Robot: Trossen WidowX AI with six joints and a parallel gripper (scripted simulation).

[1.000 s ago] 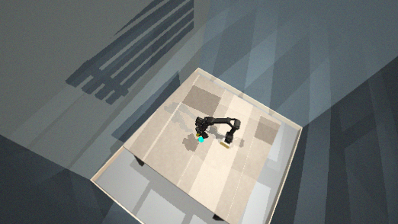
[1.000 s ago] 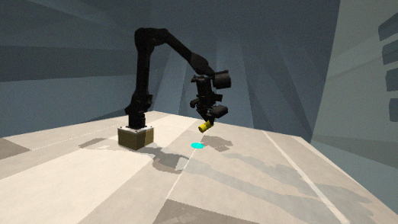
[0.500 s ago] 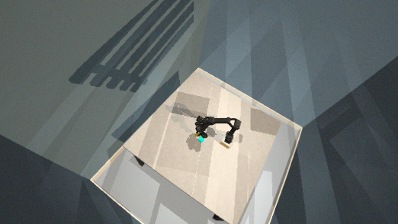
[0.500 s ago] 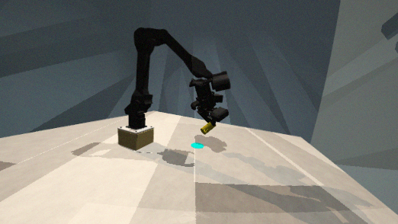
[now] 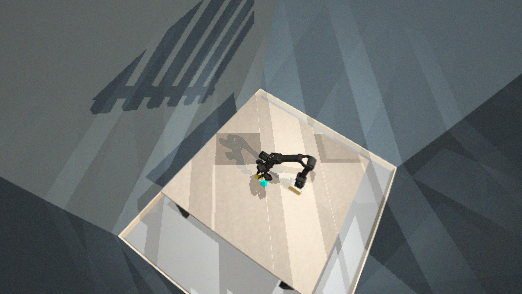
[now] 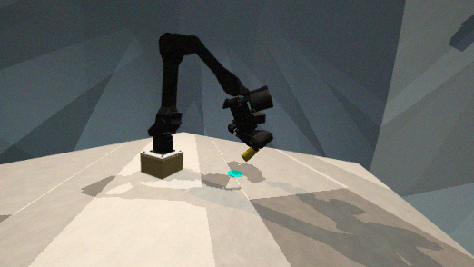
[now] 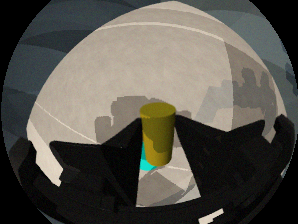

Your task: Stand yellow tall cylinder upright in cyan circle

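The cyan circle lies 11 cm below my gripper tip, 6 cm behind it and 3 cm to the right of it. From my gripper tip the other things lie so: yellow cylinder 2 cm below, 1 cm to the right, 1 cm behind.
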